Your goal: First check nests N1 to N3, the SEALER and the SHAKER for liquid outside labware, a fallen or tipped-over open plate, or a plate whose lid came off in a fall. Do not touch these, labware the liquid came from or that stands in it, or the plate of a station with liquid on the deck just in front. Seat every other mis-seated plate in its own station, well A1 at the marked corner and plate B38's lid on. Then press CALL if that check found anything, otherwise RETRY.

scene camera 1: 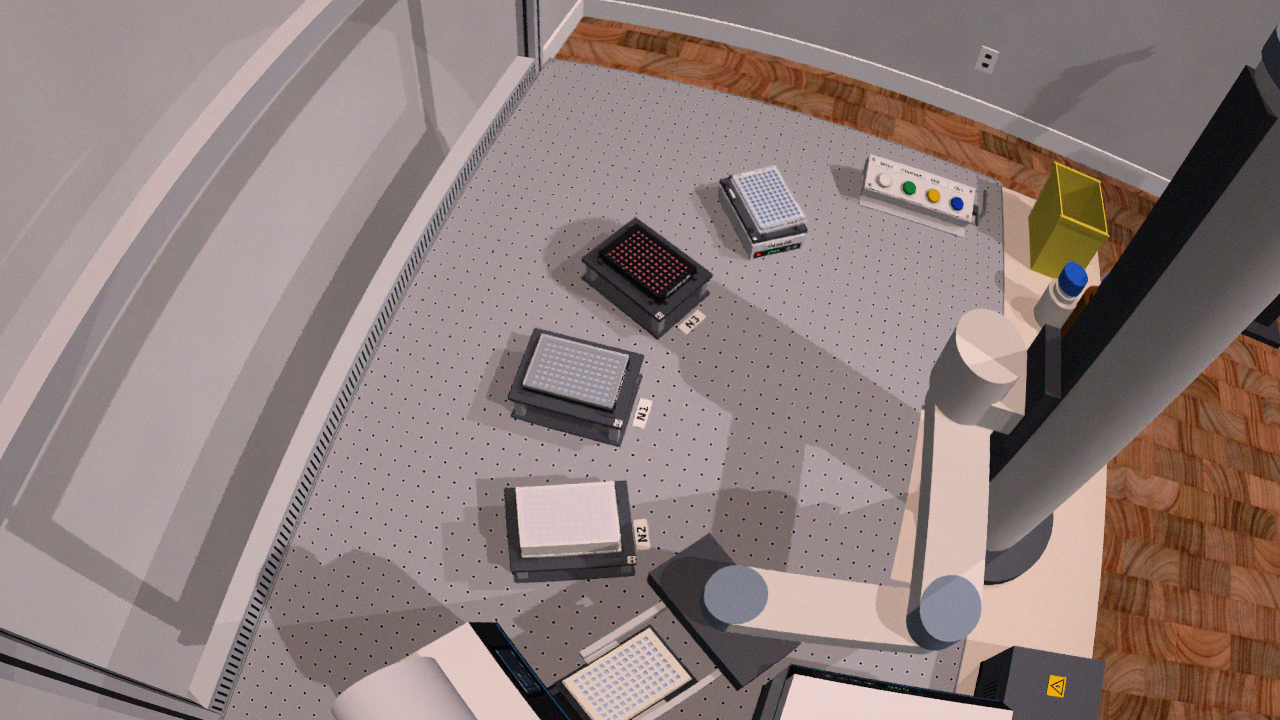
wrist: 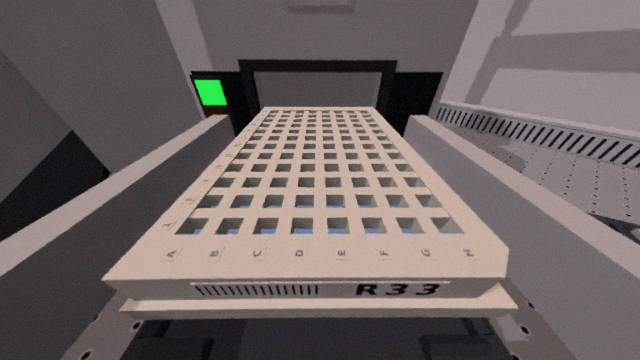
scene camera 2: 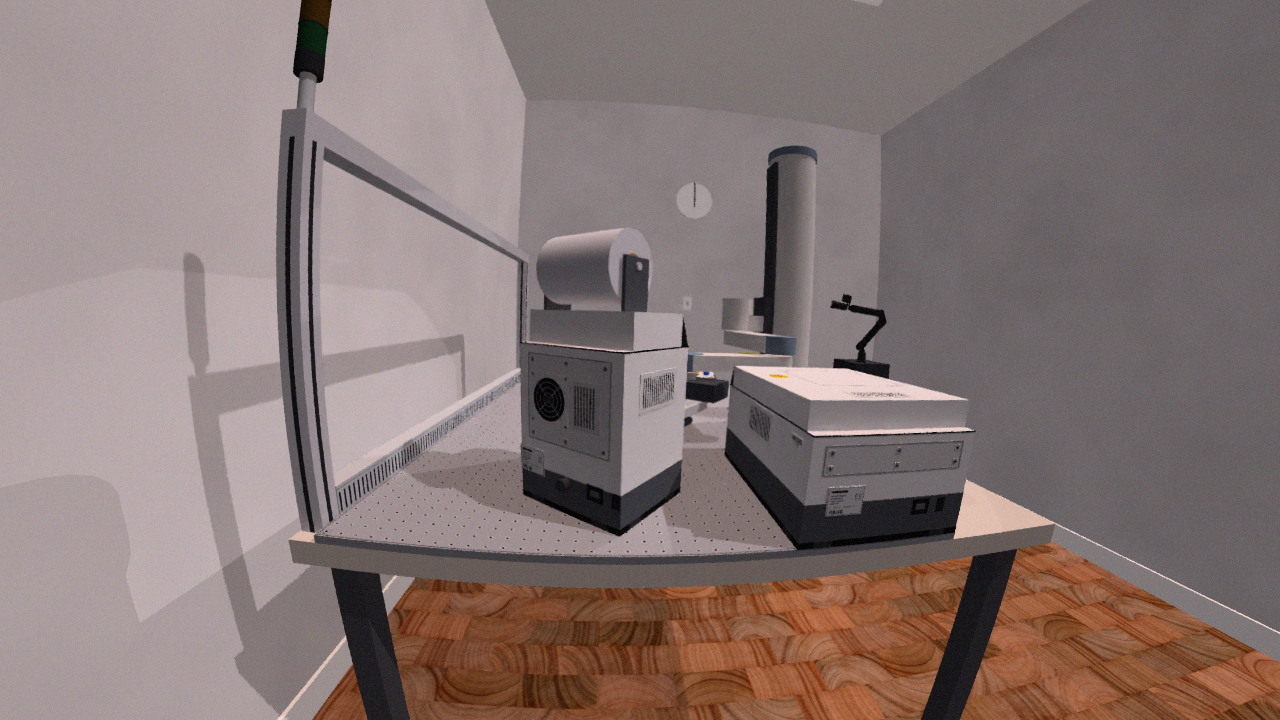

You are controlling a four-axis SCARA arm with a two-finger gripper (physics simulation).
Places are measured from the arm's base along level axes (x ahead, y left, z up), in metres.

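Pixels of known places: gripper, fingertip midpoint: [scene camera 1: 609, 691] [wrist: 319, 131].
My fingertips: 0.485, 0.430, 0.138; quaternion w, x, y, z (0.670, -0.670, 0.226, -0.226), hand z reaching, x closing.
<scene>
For each thing: its middle in the pictures, then the offset to it from my fingertips, as dx, dy, dz. "spot": a spot on its surface instead.
- cream plate R33, body centre: [wrist: 319, 155] [scene camera 1: 626, 681] -0.015, -0.020, -0.003
- SEALER, body centre: [scene camera 2: 604, 371] +0.095, +0.127, +0.103
- nest N3, surface spot: [scene camera 1: 626, 301] spot: +0.165, -0.609, -0.120
- black plate, body centre: [scene camera 1: 647, 262] +0.147, -0.651, -0.065
- N1, surface spot: [scene camera 1: 572, 425] spot: +0.174, -0.383, -0.120
- grey plate, body centre: [scene camera 1: 575, 370] +0.183, -0.432, -0.053
- N2, body centre: [scene camera 1: 569, 532] +0.122, -0.217, -0.095
- white-topped plate, body centre: [scene camera 1: 567, 520] +0.122, -0.217, -0.047
- blue-white plate, body centre: [scene camera 1: 768, 198] -0.004, -0.845, -0.059
- small station, surface spot: [scene camera 1: 776, 243] spot: -0.035, -0.780, -0.091
- button panel, body centre: [scene camera 1: 918, 191] -0.277, -1.008, -0.083
- yellow bin, surface spot: [scene camera 1: 1065, 223] spot: -0.567, -0.966, +0.015
- blue-capped bottle, body centre: [scene camera 1: 1055, 305] -0.590, -0.860, -0.099
- large white machine, body centre: [scene camera 2: 827, 435] -0.335, +0.120, -0.015
- ventilated rail, surface spot: [scene camera 1: 358, 358] spot: +0.522, -0.366, -0.092
My gripper [wrist: 319, 131] is shut on the cream plate R33 [wrist: 310, 255] [scene camera 1: 626, 673], one finger along each long side. The plate is level, slightly above the black tray seat of the SEALER [scene camera 1: 460, 658] [scene camera 2: 599, 429]; its A1 corner is front left in the wrist view. In scene camera 1, nest N3 [scene camera 1: 626, 301] bears a black plate [scene camera 1: 646, 261] with reddish wells, N1 [scene camera 1: 572, 425] a grey plate [scene camera 1: 577, 369], and N2 [scene camera 1: 572, 567] a white-topped plate [scene camera 1: 568, 517]. A blue-white plate [scene camera 1: 768, 198] sits on a small station [scene camera 1: 776, 243]. Exact seating there is unclear.
The button panel [scene camera 1: 917, 194] has white, green, yellow and blue buttons. A yellow bin [scene camera 1: 1065, 223] and a blue-capped bottle [scene camera 1: 1056, 304] stand near the arm column [scene camera 1: 1154, 331]. A large white machine [scene camera 1: 886, 702] [scene camera 2: 850, 402] stands across from the SEALER. A ventilated rail [scene camera 1: 358, 358] runs along the deck edge.
</scene>
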